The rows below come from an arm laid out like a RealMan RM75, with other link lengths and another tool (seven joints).
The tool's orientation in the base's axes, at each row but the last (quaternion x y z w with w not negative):
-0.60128 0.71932 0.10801 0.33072
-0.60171 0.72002 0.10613 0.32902
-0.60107 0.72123 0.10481 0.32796
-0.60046 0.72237 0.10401 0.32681
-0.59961 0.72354 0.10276 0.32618
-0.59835 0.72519 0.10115 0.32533
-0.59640 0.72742 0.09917 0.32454
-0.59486 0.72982 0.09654 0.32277
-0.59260 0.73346 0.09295 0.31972
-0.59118 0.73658 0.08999 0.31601
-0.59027 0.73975 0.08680 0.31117
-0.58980 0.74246 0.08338 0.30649
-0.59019 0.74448 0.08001 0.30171
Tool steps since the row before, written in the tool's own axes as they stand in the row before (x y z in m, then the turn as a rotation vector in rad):
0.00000 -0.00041 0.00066 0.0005 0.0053 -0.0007
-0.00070 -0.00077 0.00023 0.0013 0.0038 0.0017
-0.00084 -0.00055 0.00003 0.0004 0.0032 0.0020
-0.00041 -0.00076 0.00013 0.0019 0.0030 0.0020
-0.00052 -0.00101 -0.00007 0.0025 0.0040 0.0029
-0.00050 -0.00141 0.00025 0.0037 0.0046 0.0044
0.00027 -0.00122 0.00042 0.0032 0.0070 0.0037
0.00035 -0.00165 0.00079 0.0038 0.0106 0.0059
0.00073 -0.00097 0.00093 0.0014 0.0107 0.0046
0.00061 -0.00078 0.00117 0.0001 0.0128 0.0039
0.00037 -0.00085 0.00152 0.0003 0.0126 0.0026
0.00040 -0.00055 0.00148 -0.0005 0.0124 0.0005
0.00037 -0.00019 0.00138 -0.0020 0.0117 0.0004
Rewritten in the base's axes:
0.00061 0.00026 -0.00040 -0.0052 0.0006 -0.0011
0.00084 0.00049 0.00043 -0.0030 0.0009 -0.0030
0.00058 0.00055 0.00061 -0.0023 0.0016 -0.0025
0.00078 0.00020 0.00033 -0.0022 0.0003 -0.0034
0.00096 0.00012 0.00061 -0.0029 0.0006 -0.0047
0.00144 0.00016 0.00045 -0.0030 0.0006 -0.0067
0.00126 -0.00032 -0.00019 -0.0055 0.0013 -0.0064
0.00179 -0.00032 -0.00041 -0.0081 0.0029 -0.0094
0.00117 -0.00038 -0.00091 -0.0084 0.0042 -0.0070
0.00108 -0.00013 -0.00108 -0.0105 0.0055 -0.0062
0.00129 0.00021 -0.00121 -0.0108 0.0047 -0.0052
0.00099 0.00023 -0.00127 -0.0113 0.0043 -0.0031
0.00062 0.00029 -0.00127 -0.0105 0.0053 -0.0020

